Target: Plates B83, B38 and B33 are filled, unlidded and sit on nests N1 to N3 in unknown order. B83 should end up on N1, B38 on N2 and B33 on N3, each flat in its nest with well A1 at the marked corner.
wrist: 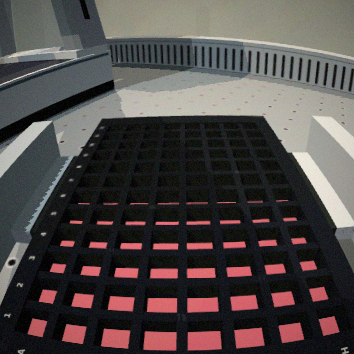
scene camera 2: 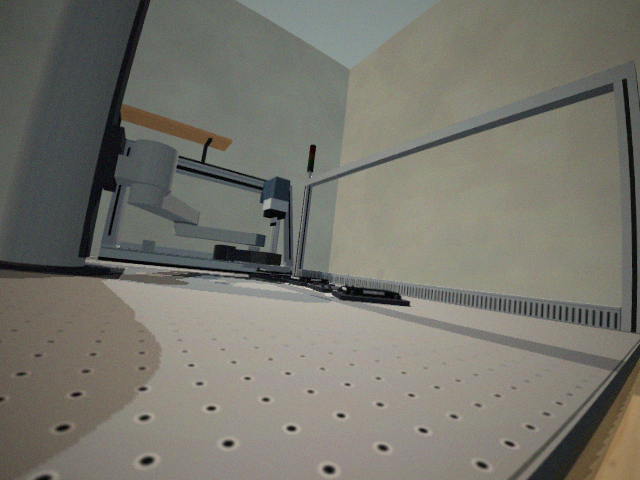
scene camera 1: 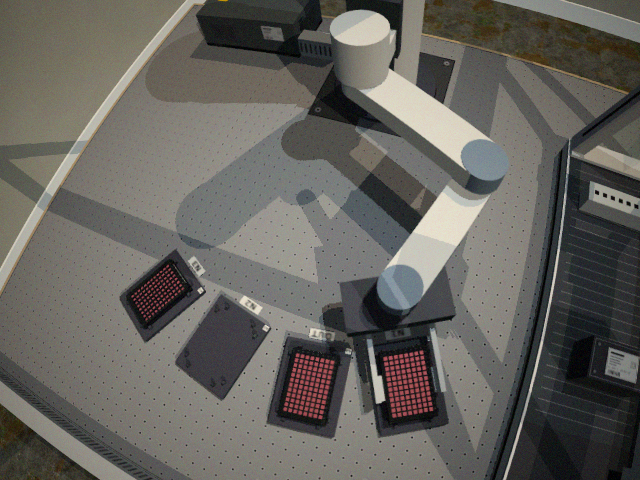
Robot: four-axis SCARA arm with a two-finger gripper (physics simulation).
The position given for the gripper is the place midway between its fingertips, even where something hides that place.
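A nest N1 [scene camera 1: 385, 429] can be seen in the scene, along with an OUT nest [scene camera 1: 329, 430] and a nest N2 [scene camera 1: 222, 346]. The gripper [scene camera 2: 278, 268] is visible too, and the wrist view shows that same gripper [wrist: 181, 138].
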